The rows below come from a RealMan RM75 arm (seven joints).
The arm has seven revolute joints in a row. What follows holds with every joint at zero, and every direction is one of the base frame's. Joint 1 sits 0.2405 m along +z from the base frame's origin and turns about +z. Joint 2 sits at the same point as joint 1 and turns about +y. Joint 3 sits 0.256 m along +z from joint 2 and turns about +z. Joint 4 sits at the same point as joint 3 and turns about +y. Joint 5 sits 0.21 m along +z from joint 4 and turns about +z. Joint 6 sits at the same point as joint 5 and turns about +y. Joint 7 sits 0.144 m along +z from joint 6 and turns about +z. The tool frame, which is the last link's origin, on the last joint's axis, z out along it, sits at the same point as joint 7; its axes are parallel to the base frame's.
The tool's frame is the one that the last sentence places.
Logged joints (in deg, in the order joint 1, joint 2, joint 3, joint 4, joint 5, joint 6, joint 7), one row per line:
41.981, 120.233, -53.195, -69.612, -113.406, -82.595, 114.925
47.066, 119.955, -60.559, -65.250, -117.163, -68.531, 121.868
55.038, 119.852, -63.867, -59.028, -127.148, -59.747, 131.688
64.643, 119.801, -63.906, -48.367, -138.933, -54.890, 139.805
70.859, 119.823, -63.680, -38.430, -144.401, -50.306, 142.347
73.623, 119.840, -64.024, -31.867, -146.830, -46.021, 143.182
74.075, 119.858, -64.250, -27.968, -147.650, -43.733, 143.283
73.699, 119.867, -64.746, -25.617, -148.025, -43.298, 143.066
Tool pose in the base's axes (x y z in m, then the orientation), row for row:
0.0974, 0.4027, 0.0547, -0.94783, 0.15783, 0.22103, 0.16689
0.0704, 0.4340, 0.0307, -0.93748, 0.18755, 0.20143, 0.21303
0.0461, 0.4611, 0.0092, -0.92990, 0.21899, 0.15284, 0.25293
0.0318, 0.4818, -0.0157, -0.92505, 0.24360, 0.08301, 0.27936
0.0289, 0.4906, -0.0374, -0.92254, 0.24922, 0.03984, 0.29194
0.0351, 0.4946, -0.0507, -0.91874, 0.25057, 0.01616, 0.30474
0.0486, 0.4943, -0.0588, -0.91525, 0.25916, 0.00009, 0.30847
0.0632, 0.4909, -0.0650, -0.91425, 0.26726, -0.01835, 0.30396
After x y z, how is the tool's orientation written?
As a quaternion, x y z w.
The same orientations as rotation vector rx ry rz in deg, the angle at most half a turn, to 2 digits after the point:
-154.57, 25.74, 36.04
-149.11, 29.83, 32.04
-144.84, 34.11, 23.81
-142.16, 37.44, 12.76
-140.88, 38.06, 6.08
-139.40, 38.02, 2.45
-138.62, 39.25, 0.01
-138.77, 40.57, -2.79

